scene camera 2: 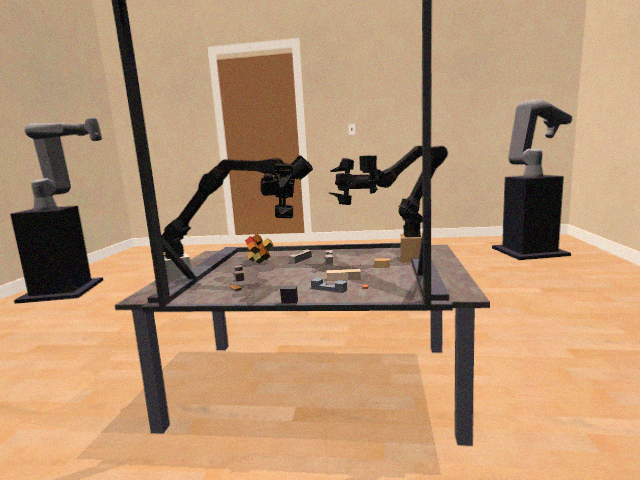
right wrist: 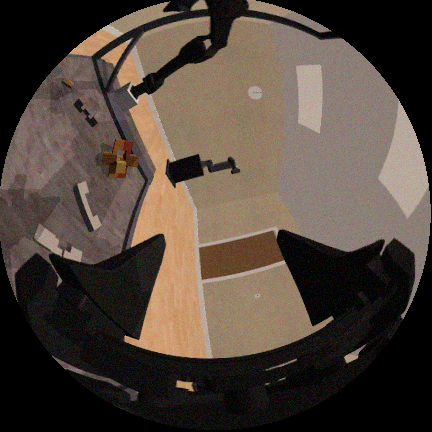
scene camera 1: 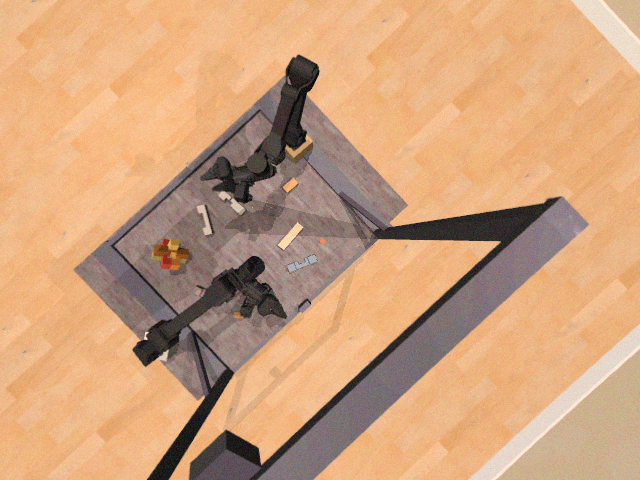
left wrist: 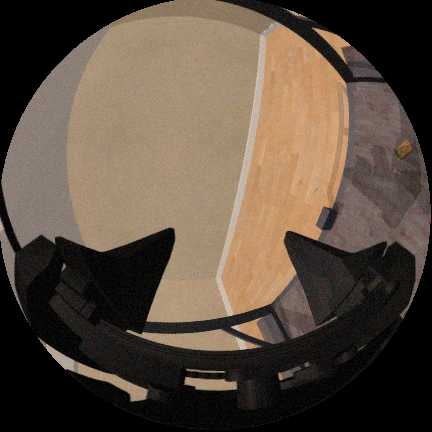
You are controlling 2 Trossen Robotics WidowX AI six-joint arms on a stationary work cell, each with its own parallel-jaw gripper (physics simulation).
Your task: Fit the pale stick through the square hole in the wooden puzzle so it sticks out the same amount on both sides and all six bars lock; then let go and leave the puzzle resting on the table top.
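Places are measured from the left arm's base along level axes (x back, y right, z up), in centimetres.
Pixels of known places: left gripper, fingertip midpoint: (scene camera 2: 281,201) (scene camera 1: 284,313) (left wrist: 232,235); right gripper, fingertip midpoint: (scene camera 2: 329,182) (right wrist: 222,238) (scene camera 1: 206,184); left arm's base at its link origin: (right wrist: 133,91); right arm's base at its link origin: (scene camera 2: 412,235) (scene camera 1: 295,139).
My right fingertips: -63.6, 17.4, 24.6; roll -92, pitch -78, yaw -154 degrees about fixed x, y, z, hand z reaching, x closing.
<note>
For each thing: its top centre in the pictures, then the offset to it from my right fingertips, as dx, dy, dz. Level surfaces: height alone.
- table at its surface level: dz -34.1
- pale stick at its top centre: (scene camera 2: 343,271) (scene camera 1: 290,236) +11.9, +26.6, -30.9
- blue-grey notched bar at its top centre: (scene camera 2: 328,280) (scene camera 1: 302,263) +22.3, +33.3, -30.9
- dark notched piece at its top centre: (right wrist: 90,108) (scene camera 2: 238,269) (scene camera 1: 207,296) +42.3, -3.1, -30.9
- orange block at its top centre: (scene camera 2: 382,259) (scene camera 1: 290,185) -9.1, +22.8, -31.1
- black block at its top centre: (left wrist: 322,218) (scene camera 2: 288,286) (scene camera 1: 304,306) +39.3, +37.4, -28.3
The multicoloured puzzle (scene camera 1: 171,254) (scene camera 2: 257,248) (right wrist: 120,160) sits on the table (scene camera 1: 258,227), at the left of the table in scene camera 1. An opening shows in it in the right wrist view. The pale stick (scene camera 1: 290,236) (scene camera 2: 343,274) lies flat on the table, well apart from the puzzle; it does not show in the wrist views. My left gripper (scene camera 1: 263,312) (scene camera 2: 283,192) (left wrist: 232,235) is open and empty, high above the table. My right gripper (scene camera 1: 208,183) (scene camera 2: 333,182) (right wrist: 222,238) is open and empty, raised and pointing sideways.
Two whitish notched bars (scene camera 1: 205,220) (scene camera 1: 232,203), a blue-grey notched bar (scene camera 1: 302,262) (scene camera 2: 328,284), a dark notched piece (scene camera 2: 238,276) (right wrist: 85,113), an orange block (scene camera 1: 290,184) (scene camera 2: 382,262) and a domino-like tile (left wrist: 404,149) lie on the table. A black block (scene camera 1: 305,305) (scene camera 2: 288,294) is at its edge.
</note>
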